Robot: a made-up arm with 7 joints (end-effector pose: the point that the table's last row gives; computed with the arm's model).
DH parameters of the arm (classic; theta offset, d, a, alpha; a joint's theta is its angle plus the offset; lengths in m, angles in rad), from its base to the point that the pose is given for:
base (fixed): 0 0 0.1 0
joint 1: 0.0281 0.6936 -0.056 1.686
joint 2: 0 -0.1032 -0.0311 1.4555
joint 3: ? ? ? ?
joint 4: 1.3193 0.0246 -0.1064 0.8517
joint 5: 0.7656 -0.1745 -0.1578 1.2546
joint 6: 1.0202 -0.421 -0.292 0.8
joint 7: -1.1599 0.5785 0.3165 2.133
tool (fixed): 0.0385 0.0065 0 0
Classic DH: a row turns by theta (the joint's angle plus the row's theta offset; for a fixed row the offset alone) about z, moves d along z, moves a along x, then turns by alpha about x.
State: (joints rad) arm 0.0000 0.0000 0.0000 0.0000 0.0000 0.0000 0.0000
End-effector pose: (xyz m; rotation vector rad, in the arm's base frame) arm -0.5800 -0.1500 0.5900 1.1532 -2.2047 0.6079
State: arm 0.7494 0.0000 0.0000 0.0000 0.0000 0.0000 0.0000
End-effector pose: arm -0.2956 -0.5730 0.5900 1.9843 -1.7200 0.8925
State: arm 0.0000 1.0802 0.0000 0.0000 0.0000 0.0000 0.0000
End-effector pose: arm -0.1722 -0.0802 0.0860 -0.5950 2.5087 -1.0993
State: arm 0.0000 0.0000 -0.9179 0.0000 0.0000 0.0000 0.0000
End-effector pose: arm -0.1497 -0.5206 0.5900 2.1540 -1.5703 0.9468
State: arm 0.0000 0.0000 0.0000 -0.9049 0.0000 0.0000 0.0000
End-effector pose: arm -0.6132 0.4064 0.8036 0.1369 -1.9779 0.4248
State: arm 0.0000 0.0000 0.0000 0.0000 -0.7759 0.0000 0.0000
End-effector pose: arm -0.6069 0.0553 0.5235 0.3524 -2.0576 1.1941
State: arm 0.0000 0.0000 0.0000 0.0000 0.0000 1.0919 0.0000
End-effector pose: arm -0.1254 -0.1674 1.0736 1.0913 -1.3008 -0.1531
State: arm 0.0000 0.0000 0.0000 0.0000 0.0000 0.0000 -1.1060
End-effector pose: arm -0.6960 -0.1146 0.2804 -0.6567 2.6959 -0.1921
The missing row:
joint 3: -0.87 0.0076 0.0859 -2.6211
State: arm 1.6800 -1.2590 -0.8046 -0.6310 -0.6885 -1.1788 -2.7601
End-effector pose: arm 0.6031 -0.3643 0.2564 -1.8264 0.5222 2.2406
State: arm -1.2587 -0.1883 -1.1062 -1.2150 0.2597 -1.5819 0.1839
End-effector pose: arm -0.4987 0.3037 0.1852 -0.3503 -2.0928 1.6140
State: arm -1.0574 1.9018 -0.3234 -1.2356 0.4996 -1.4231 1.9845
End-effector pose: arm 0.4999 -0.2495 0.6494 -2.0703 -1.8290 0.0486
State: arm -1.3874 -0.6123 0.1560 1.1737 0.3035 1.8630 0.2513
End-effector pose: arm 0.3396 -0.4700 0.6056 1.9076 -0.6160 -0.9579
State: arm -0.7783 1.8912 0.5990 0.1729 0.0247 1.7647 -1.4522
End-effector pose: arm -0.2056 0.3474 0.3368 0.5159 1.9110 0.2710
